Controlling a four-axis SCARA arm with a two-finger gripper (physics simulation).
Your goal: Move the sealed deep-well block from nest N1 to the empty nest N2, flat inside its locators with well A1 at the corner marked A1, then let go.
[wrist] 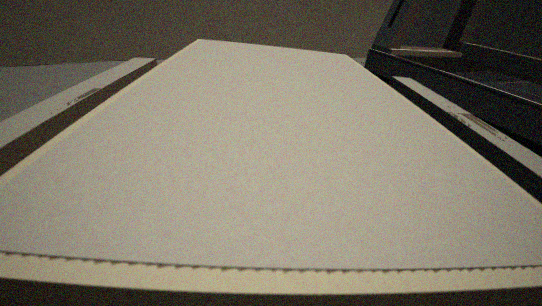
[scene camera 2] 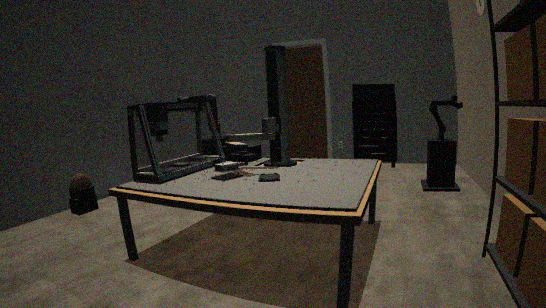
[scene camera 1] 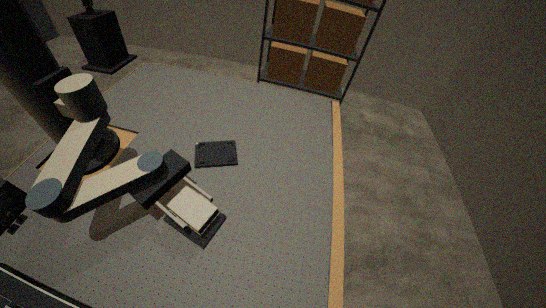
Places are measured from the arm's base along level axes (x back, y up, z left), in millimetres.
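Pixels of known places: gripper, fingertip midpoint: (wrist: pixel 274 89) (scene camera 2: pixel 223 166) (scene camera 1: pixel 199 213); arm's base, origin of the base link: (scene camera 2: pixel 280 164).
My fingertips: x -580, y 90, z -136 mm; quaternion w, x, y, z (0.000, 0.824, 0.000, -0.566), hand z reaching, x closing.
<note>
Ahead of a thing's pixels: the offset from my fingertips to its top centre.
The sealed deep-well block @[dx +24, dy +13, dz +9 mm] (scene camera 1: pixel 192 207) (scene camera 2: pixel 227 165) (wrist: pixel 270 165) has a pale, flat top. My gripper (scene camera 1: pixel 199 214) (wrist: pixel 274 89) is shut on it, with one long pale finger along each side. In scene camera 2 a gap shows between the block and the dark nest N1 @[dx +28, dy -56, dz +4 mm] (scene camera 1: pixel 204 241) (scene camera 2: pixel 227 176), so the block is held a little above it and looks level. The empty nest N2 @[dx +59, dy -60, dz +275 mm] (scene camera 1: pixel 216 154) (scene camera 2: pixel 269 177) is a dark flat plate on the table, beside N1 and nearer the shelf. The A1 marks on block and nest cannot be made out.
The table (scene camera 1: pixel 338 200) (scene camera 2: pixel 295 213) has an orange edge. A dark open-frame machine (scene camera 2: pixel 182 106) (wrist: pixel 435 80) stands at the table's left in scene camera 2. The arm's column (scene camera 2: pixel 272 80) rises at the back. A shelf rack (scene camera 1: pixel 261 60) (scene camera 2: pixel 496 75) stands beyond the table.
</note>
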